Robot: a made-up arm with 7 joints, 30 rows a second.
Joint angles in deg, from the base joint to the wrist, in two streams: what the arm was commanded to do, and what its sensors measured. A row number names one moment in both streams.
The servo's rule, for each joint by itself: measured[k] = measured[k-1] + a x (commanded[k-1-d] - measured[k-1]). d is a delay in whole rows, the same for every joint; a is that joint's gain. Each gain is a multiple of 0.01, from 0.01 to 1. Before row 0 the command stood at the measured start. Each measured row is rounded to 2 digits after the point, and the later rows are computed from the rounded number. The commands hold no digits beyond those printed.
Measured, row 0: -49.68, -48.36, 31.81, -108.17, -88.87, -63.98, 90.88
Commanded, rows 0 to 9: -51.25, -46.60, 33.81, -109.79, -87.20, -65.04, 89.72; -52.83, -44.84, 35.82, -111.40, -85.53, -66.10, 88.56; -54.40, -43.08, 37.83, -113.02, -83.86, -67.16, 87.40; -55.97, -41.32, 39.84, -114.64, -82.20, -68.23, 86.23; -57.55, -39.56, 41.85, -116.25, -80.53, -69.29, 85.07; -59.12, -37.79, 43.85, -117.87, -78.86, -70.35, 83.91; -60.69, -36.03, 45.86, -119.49, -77.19, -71.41, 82.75; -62.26, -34.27, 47.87, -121.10, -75.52, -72.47, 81.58; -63.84, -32.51, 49.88, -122.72, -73.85, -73.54, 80.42; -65.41, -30.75, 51.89, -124.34, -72.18, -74.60, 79.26
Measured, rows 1 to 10: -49.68, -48.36, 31.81, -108.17, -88.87, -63.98, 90.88; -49.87, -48.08, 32.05, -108.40, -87.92, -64.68, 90.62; -50.23, -47.56, 32.50, -108.82, -86.56, -65.62, 90.17; -50.73, -46.84, 33.14, -109.41, -85.02, -66.64, 89.56; -51.36, -45.96, 33.94, -110.14, -83.41, -67.69, 88.83; -52.10, -44.94, 34.89, -111.00, -81.77, -68.75, 88.00; -52.94, -43.80, 35.97, -111.96, -80.11, -69.81, 87.10; -53.87, -42.56, 37.16, -113.01, -78.45, -70.87, 86.14; -54.88, -41.23, 38.45, -114.14, -76.78, -71.93, 85.14; -55.96, -39.83, 39.82, -115.34, -75.11, -72.99, 84.10
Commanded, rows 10 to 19: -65.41, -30.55, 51.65, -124.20, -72.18, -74.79, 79.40; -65.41, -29.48, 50.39, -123.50, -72.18, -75.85, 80.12; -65.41, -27.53, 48.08, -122.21, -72.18, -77.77, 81.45; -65.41, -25.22, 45.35, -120.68, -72.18, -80.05, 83.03; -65.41, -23.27, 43.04, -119.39, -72.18, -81.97, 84.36; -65.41, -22.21, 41.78, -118.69, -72.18, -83.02, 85.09; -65.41, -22.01, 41.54, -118.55, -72.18, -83.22, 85.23; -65.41, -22.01, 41.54, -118.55, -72.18, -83.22, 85.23; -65.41, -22.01, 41.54, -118.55, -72.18, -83.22, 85.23; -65.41, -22.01, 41.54, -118.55, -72.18, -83.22, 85.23
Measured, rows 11 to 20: -57.09, -38.38, 41.27, -116.60, -73.44, -74.05, 83.04; -58.09, -37.13, 42.52, -117.66, -72.72, -74.54, 82.24; -58.97, -35.91, 43.46, -118.48, -72.41, -75.40, 81.77; -59.74, -34.57, 44.01, -119.00, -72.28, -76.96, 81.70; -60.42, -33.07, 44.17, -119.24, -72.22, -79.00, 81.99; -61.02, -31.50, 44.03, -119.26, -72.20, -80.96, 82.51; -61.55, -30.01, 43.76, -119.18, -72.19, -82.32, 83.08; -62.01, -28.73, 43.49, -119.09, -72.18, -82.91, 83.55; -62.42, -27.65, 43.26, -119.01, -72.18, -83.11, 83.92; -62.78, -26.75, 43.05, -118.95, -72.18, -83.18, 84.21
